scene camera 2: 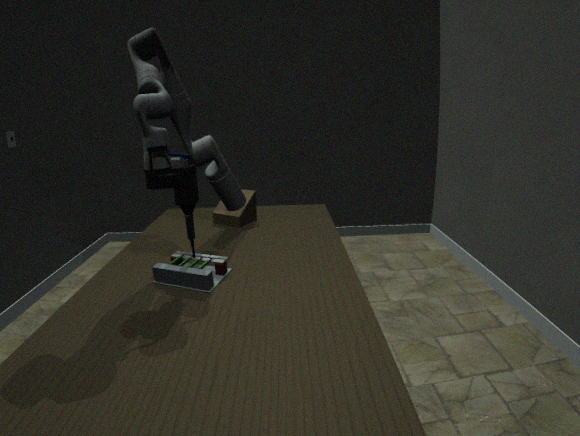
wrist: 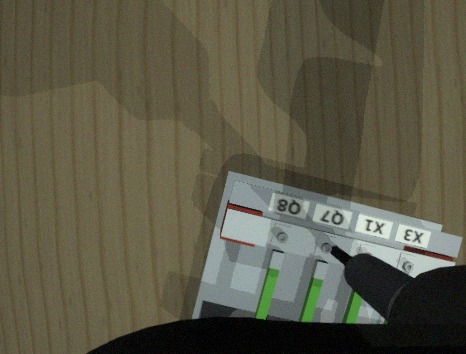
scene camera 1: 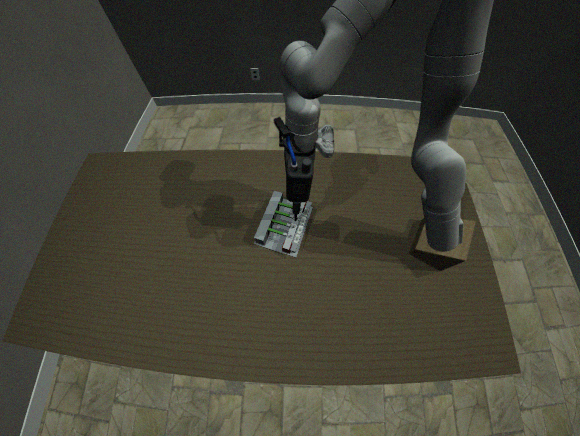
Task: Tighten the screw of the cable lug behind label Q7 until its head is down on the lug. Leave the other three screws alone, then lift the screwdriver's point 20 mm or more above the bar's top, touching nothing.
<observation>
In view: a pale bar (wrist: 242, 226) and a grey base plate (scene camera 1: 275, 241).
</observation>
